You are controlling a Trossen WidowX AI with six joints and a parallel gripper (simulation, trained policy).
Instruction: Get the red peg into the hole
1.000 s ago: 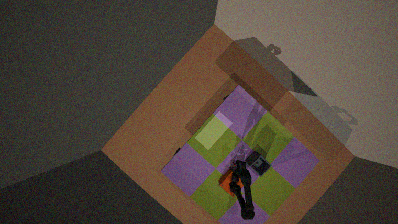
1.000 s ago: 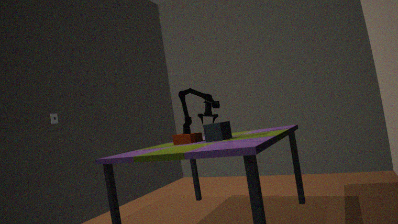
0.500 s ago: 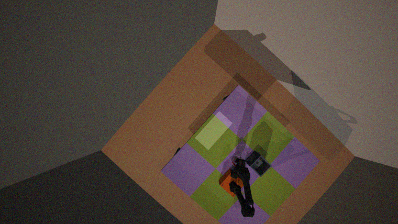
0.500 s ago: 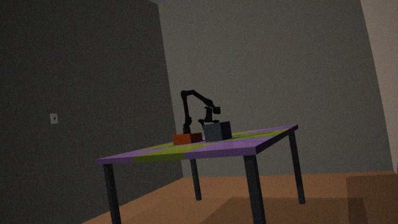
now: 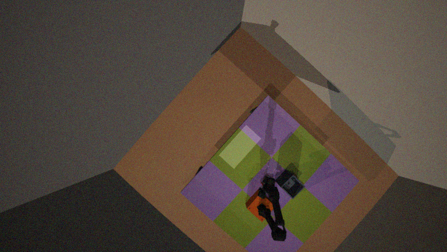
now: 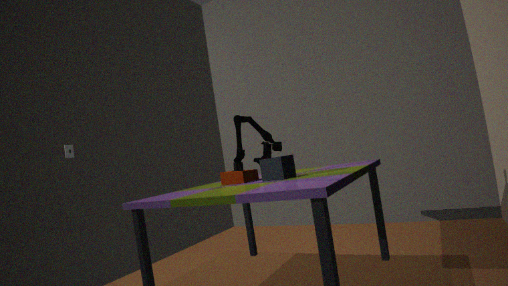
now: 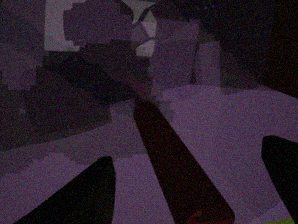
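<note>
My gripper tip is now 1 cm short of the red peg.
</note>
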